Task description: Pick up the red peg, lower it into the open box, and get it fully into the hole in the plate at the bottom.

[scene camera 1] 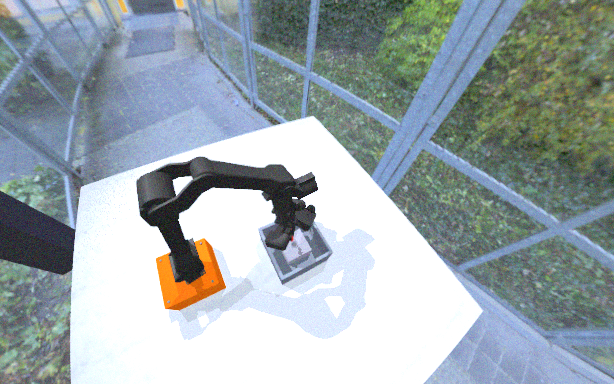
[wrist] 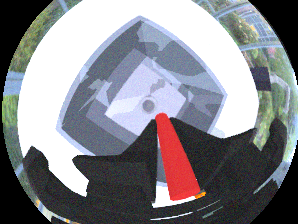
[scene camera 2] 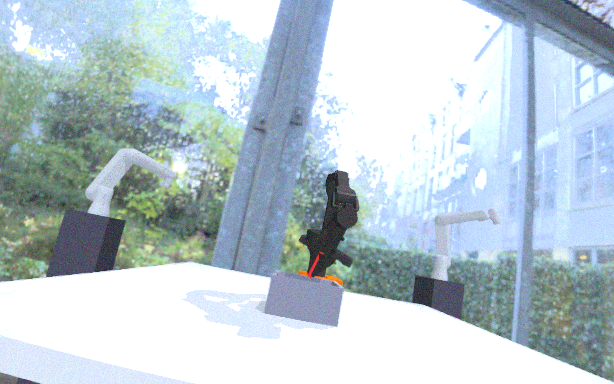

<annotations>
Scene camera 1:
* my gripper: 291, 238
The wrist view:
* my gripper: 162, 122
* red peg: 182, 183
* pale plate: 126, 110
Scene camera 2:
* my gripper: 310, 275
</annotations>
